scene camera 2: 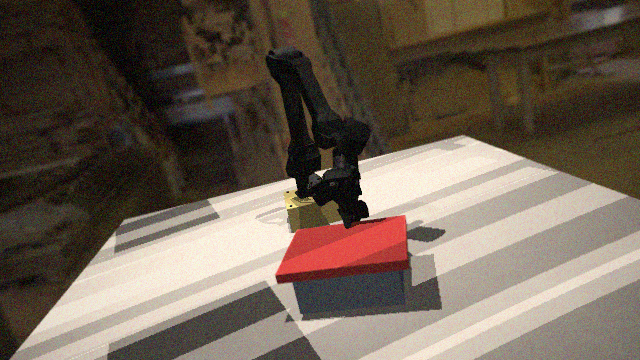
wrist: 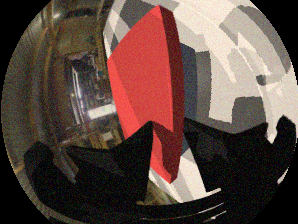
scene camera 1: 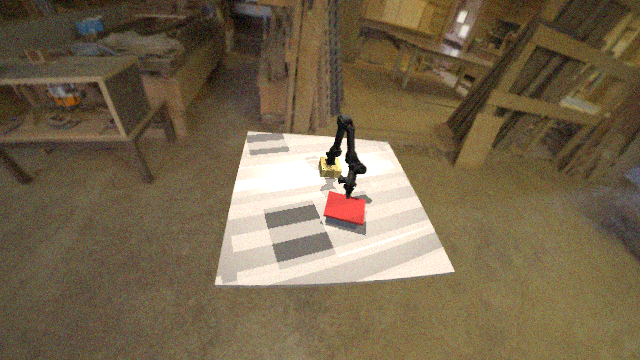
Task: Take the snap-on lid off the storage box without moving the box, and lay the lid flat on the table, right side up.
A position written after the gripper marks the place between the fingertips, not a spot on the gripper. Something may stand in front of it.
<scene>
In view: the gripper [scene camera 2: 349,231], a red lid [scene camera 2: 379,245] and a blue storage box [scene camera 2: 366,290].
The red lid is seen too in the wrist view [wrist: 146,72] and in scene camera 1 [scene camera 1: 351,210]. The gripper is seen too in the wrist view [wrist: 167,122].
</scene>
